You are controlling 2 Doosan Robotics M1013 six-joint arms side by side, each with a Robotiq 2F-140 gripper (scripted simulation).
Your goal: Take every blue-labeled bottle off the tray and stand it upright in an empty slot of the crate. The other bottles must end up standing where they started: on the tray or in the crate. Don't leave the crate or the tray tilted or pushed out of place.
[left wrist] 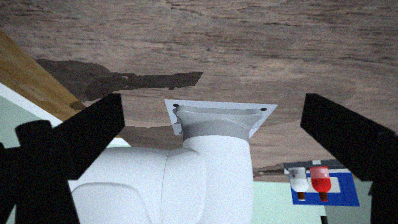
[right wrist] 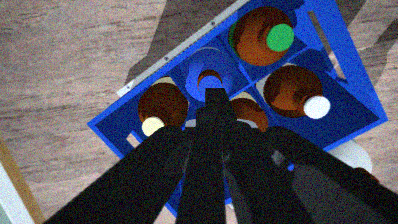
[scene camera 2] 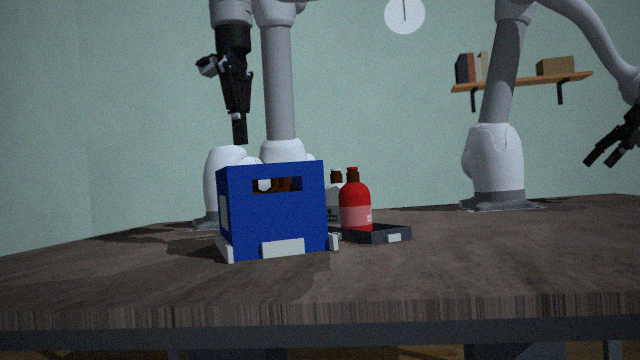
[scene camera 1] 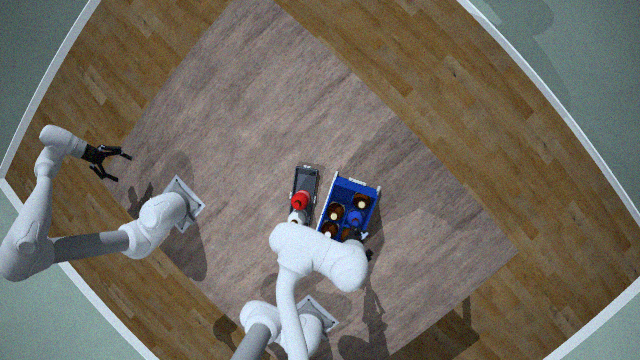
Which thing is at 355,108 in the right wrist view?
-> A blue crate.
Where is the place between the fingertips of my right gripper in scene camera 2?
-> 240,144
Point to a red bottle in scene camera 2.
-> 355,210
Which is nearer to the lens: the blue-labeled bottle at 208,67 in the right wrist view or the white bottle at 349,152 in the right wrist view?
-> The blue-labeled bottle.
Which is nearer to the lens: the green-capped bottle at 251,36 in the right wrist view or the white bottle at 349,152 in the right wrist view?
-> The green-capped bottle.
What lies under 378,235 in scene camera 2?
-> A dark tray.
